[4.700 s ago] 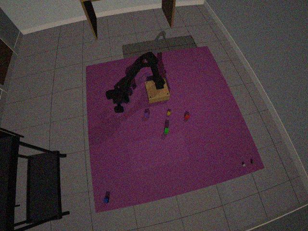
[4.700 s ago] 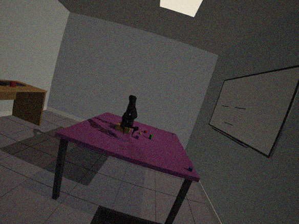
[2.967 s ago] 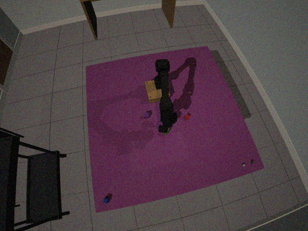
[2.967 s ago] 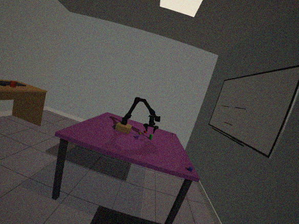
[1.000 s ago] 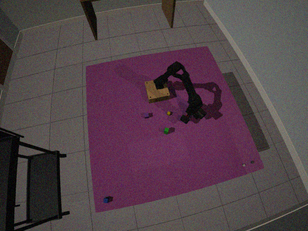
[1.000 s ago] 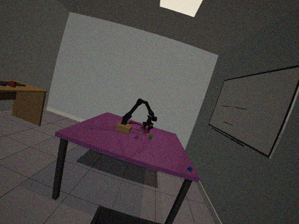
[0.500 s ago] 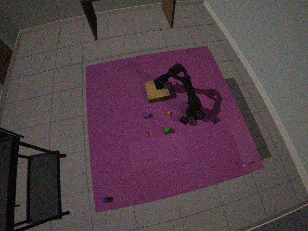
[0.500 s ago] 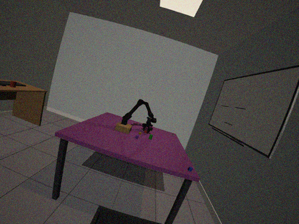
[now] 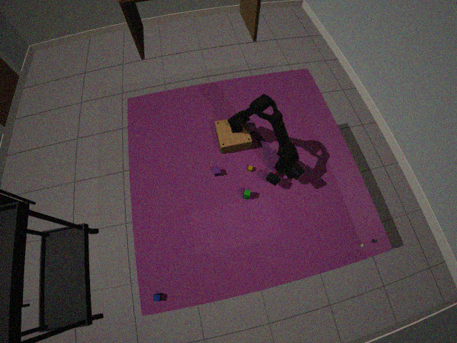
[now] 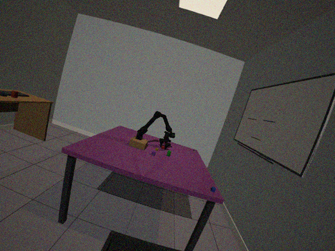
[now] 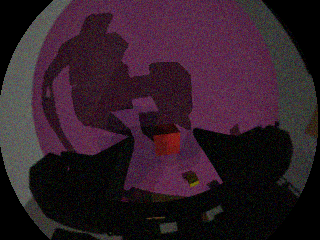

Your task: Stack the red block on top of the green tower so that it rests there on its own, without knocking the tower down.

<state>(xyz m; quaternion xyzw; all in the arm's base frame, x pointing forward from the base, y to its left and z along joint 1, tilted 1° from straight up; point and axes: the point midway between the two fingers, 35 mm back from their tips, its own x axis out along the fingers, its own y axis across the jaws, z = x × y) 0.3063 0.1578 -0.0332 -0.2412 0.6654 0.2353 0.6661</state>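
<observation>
Right now the yellow block is 14 cm to the right of my gripper tip, 7 cm behind it and 1 cm above it. Also, from my gripper tip: blue block 72 cm to the right, 47 cm ahead, 1 cm above; purple block 32 cm to the right, 9 cm behind, 1 cm above; red block 1 cm above.
</observation>
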